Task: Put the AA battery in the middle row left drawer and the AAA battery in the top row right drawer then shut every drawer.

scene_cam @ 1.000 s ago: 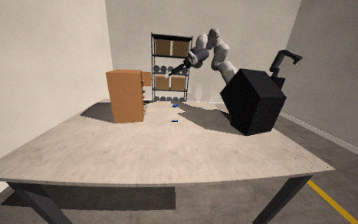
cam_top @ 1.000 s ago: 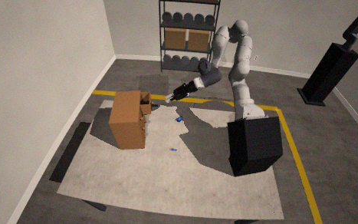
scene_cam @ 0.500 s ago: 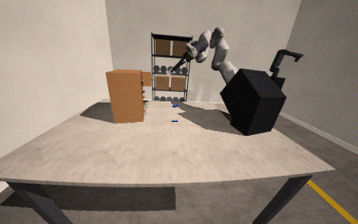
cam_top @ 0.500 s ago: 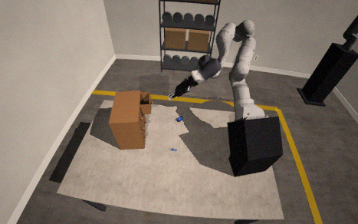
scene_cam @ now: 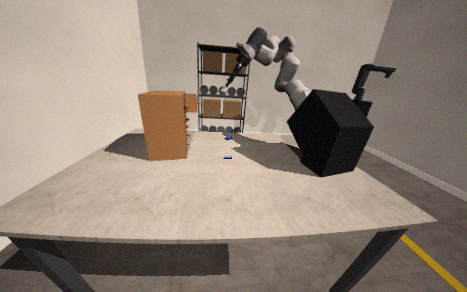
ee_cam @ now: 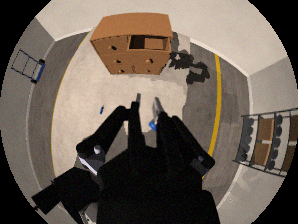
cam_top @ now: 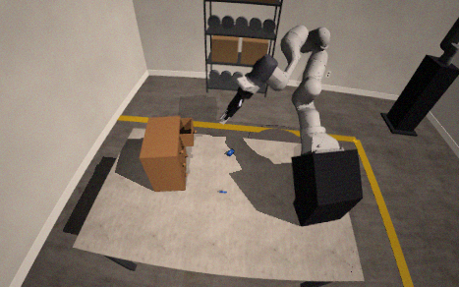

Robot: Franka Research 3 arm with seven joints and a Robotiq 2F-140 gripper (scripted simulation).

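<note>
Now: hand 360 mm above the AAA battery, 250 mm to the right of it and 20 mm past it. From my hand the other things lie so: larger blue battery 350 mm below, 60 mm to the right, 50 mm behind; then green cylinder 320 mm ahead, 240 mm below, 180 mm to the left.
</note>
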